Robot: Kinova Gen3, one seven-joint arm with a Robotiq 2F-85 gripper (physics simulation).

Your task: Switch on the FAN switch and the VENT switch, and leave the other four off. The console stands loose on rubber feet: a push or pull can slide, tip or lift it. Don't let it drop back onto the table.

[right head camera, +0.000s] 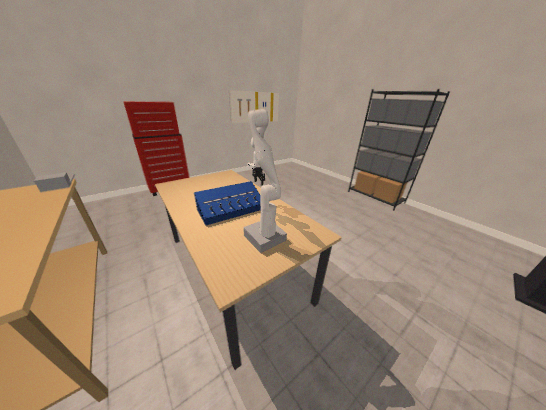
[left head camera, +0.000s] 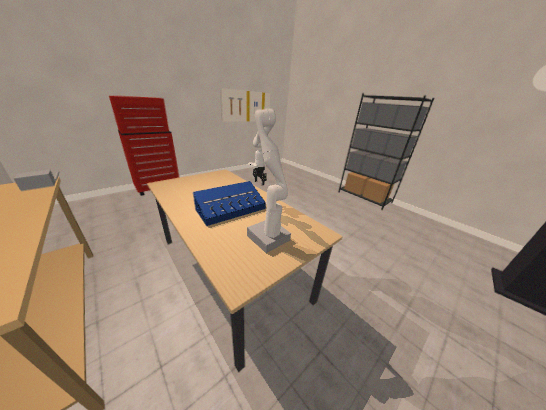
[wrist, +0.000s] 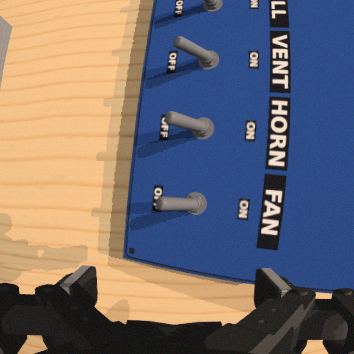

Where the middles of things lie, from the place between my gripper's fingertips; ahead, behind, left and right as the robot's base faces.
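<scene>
Blue console point(left head camera: 207, 202): from my hand, 0.12 m ahead, 0.14 m below, 0.2 m to the left.
</scene>
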